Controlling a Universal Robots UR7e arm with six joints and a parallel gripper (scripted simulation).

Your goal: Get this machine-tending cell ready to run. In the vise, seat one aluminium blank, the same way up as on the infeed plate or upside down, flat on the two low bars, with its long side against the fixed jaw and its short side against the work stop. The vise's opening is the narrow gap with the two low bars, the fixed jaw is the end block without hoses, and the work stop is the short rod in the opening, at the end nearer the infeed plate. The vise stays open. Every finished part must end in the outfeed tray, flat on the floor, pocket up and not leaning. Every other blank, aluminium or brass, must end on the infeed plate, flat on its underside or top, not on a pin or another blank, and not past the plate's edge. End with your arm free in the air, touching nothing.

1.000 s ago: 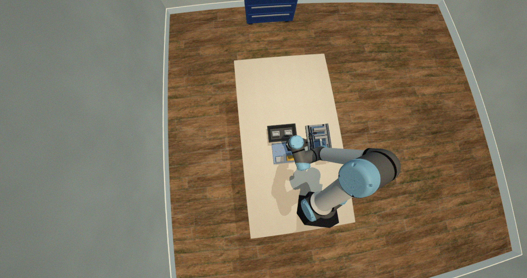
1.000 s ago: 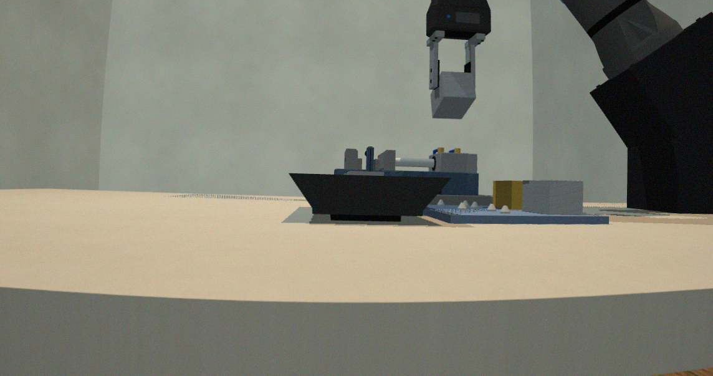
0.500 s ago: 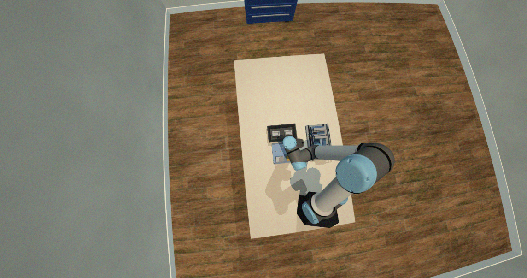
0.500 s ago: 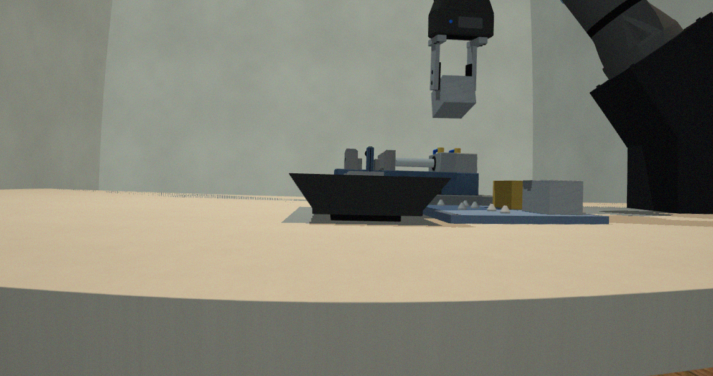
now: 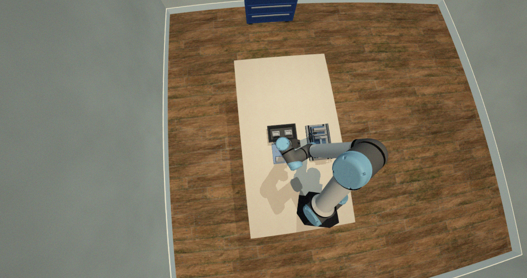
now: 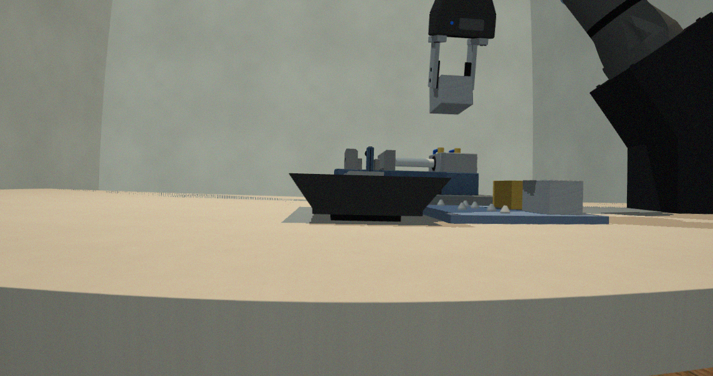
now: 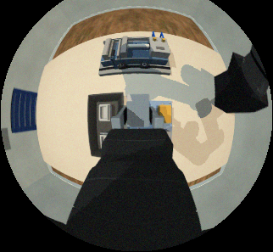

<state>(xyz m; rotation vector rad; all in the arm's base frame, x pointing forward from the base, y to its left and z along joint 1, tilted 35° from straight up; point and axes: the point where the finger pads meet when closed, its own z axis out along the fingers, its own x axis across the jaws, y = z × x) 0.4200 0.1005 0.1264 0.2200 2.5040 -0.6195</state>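
The brass blank is 90 mm behind my hand, 10 mm to the left of it and 150 mm below it. Round my hand: hose end block: 120 mm behind, 240 mm to the right, 100 mm below; then vise: 20 mm behind, 260 mm to the right, 140 mm below.
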